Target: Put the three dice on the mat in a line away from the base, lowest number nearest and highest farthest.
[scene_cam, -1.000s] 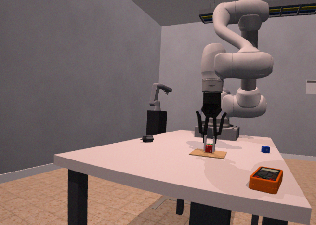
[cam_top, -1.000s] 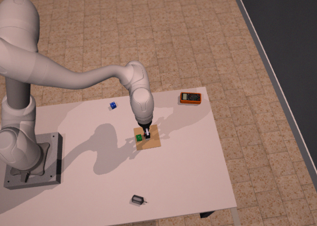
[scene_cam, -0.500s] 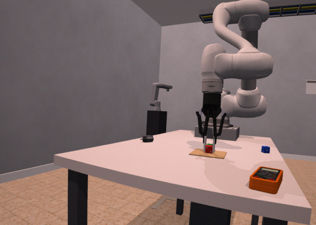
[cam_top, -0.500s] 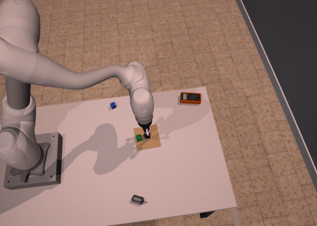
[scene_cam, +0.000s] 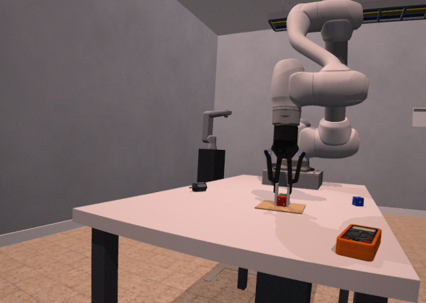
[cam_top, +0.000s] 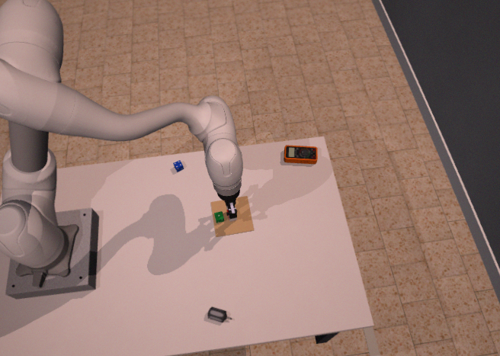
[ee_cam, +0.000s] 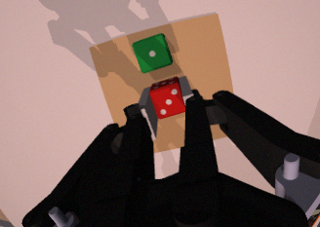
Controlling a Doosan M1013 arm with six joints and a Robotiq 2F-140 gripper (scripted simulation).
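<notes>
Right now the red die is 2 cm below my hand. From my hand the other things lie so: green die: 5 cm behind, 2 cm below, 1 cm to the right; then tan mat: 4 cm below; then blue die: 21 cm to the left, 21 cm behind, 3 cm below.
</notes>
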